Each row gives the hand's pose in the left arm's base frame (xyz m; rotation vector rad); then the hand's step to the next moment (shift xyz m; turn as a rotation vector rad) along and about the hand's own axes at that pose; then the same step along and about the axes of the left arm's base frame.
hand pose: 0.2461 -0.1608 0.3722 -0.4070 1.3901 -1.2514
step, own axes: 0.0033 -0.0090 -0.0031 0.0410 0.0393 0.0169
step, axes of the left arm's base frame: -0.0073 -0.0047 0.0051 0.0195 -0.0266 -0.0493
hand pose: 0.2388 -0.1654 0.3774 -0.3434 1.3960 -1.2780
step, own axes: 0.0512 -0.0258 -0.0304 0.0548 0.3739 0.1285
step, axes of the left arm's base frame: -0.0526 -0.0356 -0.0132 0.2594 0.0302 -0.3019
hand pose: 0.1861 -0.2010 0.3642 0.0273 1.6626 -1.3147
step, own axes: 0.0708 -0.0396 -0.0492 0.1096 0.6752 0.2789
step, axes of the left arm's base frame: -0.0908 -0.0158 -0.0225 0.4937 0.0140 -0.5494
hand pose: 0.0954 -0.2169 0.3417 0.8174 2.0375 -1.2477
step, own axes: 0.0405 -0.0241 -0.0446 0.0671 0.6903 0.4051
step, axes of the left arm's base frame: -0.0515 0.0394 -0.0011 0.5540 -0.1035 -0.5723
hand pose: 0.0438 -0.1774 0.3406 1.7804 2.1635 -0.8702
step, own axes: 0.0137 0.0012 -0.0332 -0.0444 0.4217 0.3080
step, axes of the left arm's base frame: 0.0045 0.0299 0.0194 0.3474 -0.1674 -0.3549
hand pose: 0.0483 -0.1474 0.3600 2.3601 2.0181 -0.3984
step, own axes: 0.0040 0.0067 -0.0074 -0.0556 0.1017 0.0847
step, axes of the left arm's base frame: 0.0084 0.0040 0.0053 0.0757 -0.0857 -0.0867
